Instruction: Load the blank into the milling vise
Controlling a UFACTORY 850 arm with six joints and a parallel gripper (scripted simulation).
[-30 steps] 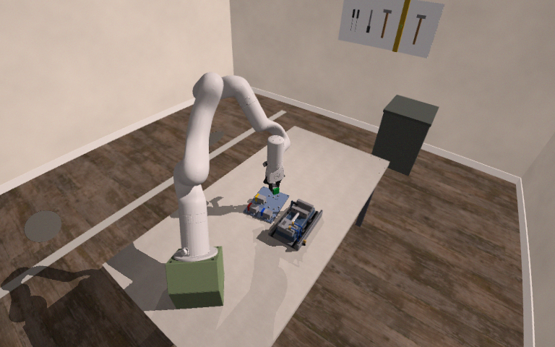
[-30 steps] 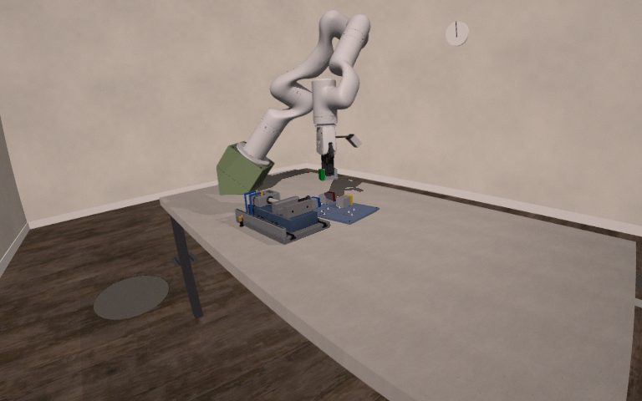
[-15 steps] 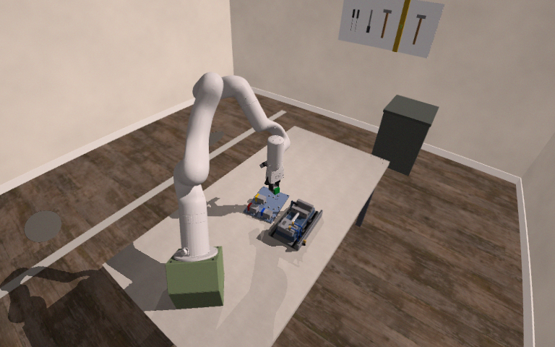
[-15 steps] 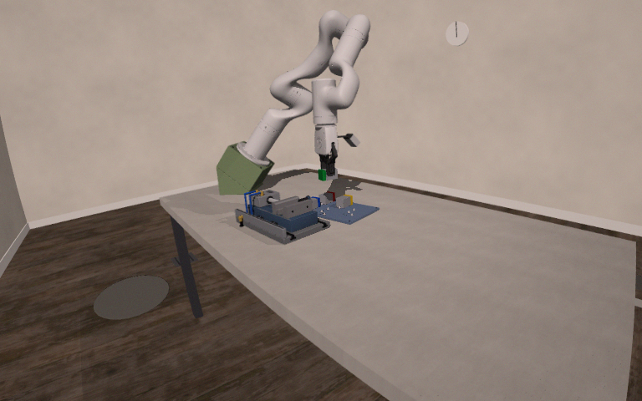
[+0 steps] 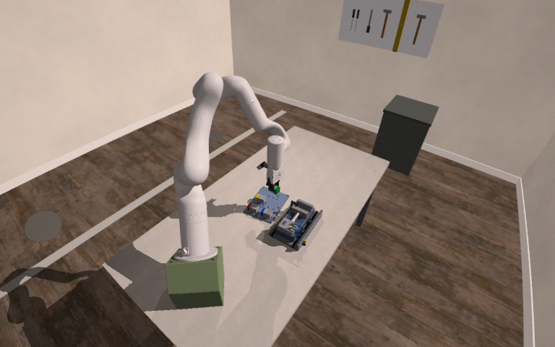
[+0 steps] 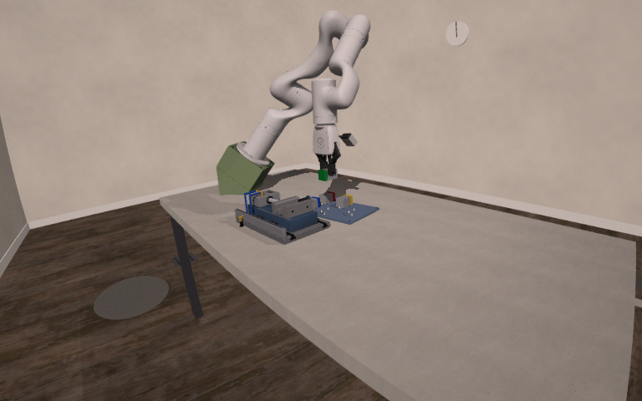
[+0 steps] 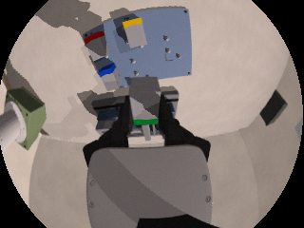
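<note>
The jaw block lies 190 mm to the right of my hand, 100 mm below it and 40 mm ahead of it. Also, from my hand: green-ended blank 20 mm below; then yellow-ended blank 150 mm below, 90 mm to the left, 10 mm behind; then blue-ended blank 150 mm below, 90 mm behind, 10 mm to the right.
</note>
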